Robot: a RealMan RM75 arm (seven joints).
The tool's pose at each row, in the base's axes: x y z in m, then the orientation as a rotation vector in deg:
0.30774, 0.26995, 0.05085, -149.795, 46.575, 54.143
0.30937, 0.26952, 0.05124, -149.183, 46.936, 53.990
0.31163, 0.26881, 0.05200, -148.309, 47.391, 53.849
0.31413, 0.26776, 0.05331, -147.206, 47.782, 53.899
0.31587, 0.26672, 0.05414, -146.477, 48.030, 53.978
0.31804, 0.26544, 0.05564, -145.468, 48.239, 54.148
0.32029, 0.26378, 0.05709, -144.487, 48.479, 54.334
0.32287, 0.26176, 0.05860, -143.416, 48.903, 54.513
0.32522, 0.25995, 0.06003, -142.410, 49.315, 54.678
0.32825, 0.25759, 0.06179, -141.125, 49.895, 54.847
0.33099, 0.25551, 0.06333, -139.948, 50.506, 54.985
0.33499, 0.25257, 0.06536, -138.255, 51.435, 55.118
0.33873, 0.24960, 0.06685, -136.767, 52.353, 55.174
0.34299, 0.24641, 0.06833, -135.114, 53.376, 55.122
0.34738, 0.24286, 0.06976, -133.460, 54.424, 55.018
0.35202, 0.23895, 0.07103, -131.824, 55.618, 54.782
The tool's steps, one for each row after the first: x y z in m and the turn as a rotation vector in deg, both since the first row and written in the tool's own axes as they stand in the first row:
0.00096, -0.00061, -0.00130, 0.575, -0.140, 0.177
0.00220, -0.00137, -0.00332, 1.359, -0.391, 0.405
0.00338, -0.00201, -0.00602, 2.244, -0.858, 0.610
0.00439, -0.00220, -0.00796, 2.806, -1.193, 0.750
0.00533, -0.00247, -0.01072, 3.557, -1.713, 0.862
0.00652, -0.00247, -0.01364, 4.275, -2.224, 1.005
0.00802, -0.00238, -0.01691, 5.063, -2.745, 1.277
0.00935, -0.00232, -0.01993, 5.802, -3.231, 1.546
0.01112, -0.00221, -0.02376, 6.760, -3.821, 1.928
0.01274, -0.00216, -0.02716, 7.639, -4.340, 2.340
0.01520, -0.00216, -0.03193, 8.925, -5.042, 2.969
0.01785, -0.00196, -0.03617, 10.074, -5.608, 3.598
0.02094, -0.00188, -0.04075, 11.397, -6.173, 4.294
0.02429, -0.00158, -0.04550, 12.735, -6.703, 5.014
0.02806, -0.00113, -0.05040, 14.107, -7.122, 5.836

